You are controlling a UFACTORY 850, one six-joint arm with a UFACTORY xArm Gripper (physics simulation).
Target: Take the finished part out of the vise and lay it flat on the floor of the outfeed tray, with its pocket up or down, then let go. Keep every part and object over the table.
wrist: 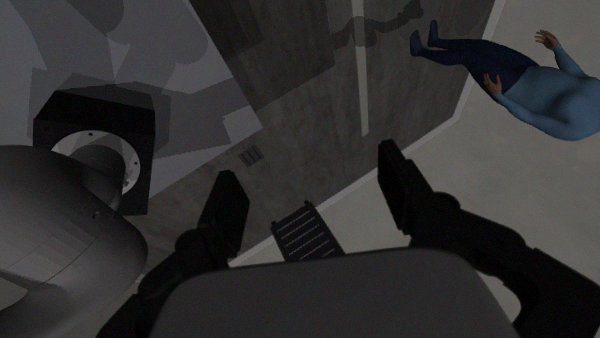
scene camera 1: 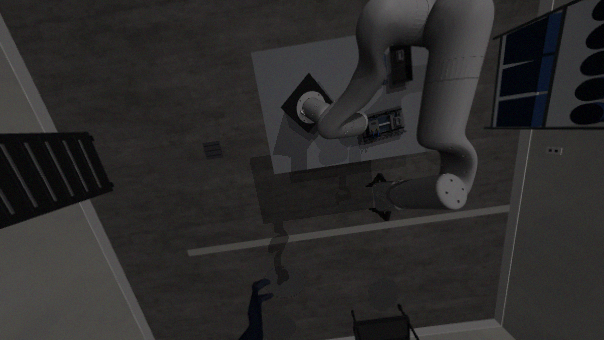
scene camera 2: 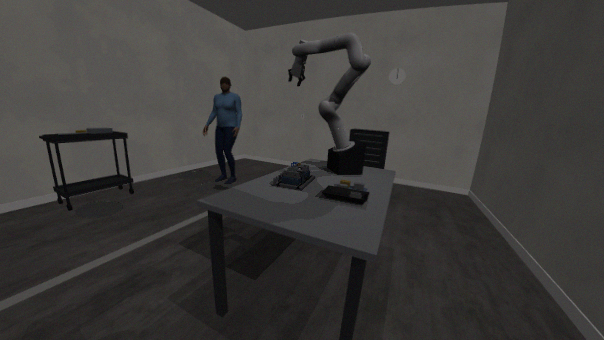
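My gripper [scene camera 1: 369,197] [scene camera 2: 294,82] [wrist: 306,173] is open and empty, high up and off to the side of the table. The vise [scene camera 1: 384,125] [scene camera 2: 295,176] stands on the table [scene camera 1: 265,65] [scene camera 2: 325,227], with blue and grey pieces. It is too dark and small to tell the finished part from the vise. A dark tray [scene camera 1: 400,74] [scene camera 2: 345,195] lies beside the vise, with small grey and yellow things at it; whether it is the outfeed tray I cannot tell. The arm may hide more of the table in scene camera 1. Vise and tray do not show in the wrist view.
The arm's black base [scene camera 1: 291,106] [scene camera 2: 345,162] [wrist: 135,125] stands on the table. A person in blue [scene camera 2: 227,110] [wrist: 550,97] stands beyond the table. A cart [scene camera 2: 92,185] stands at the left in scene camera 2. A dark slatted unit [scene camera 2: 378,134] stands behind the base.
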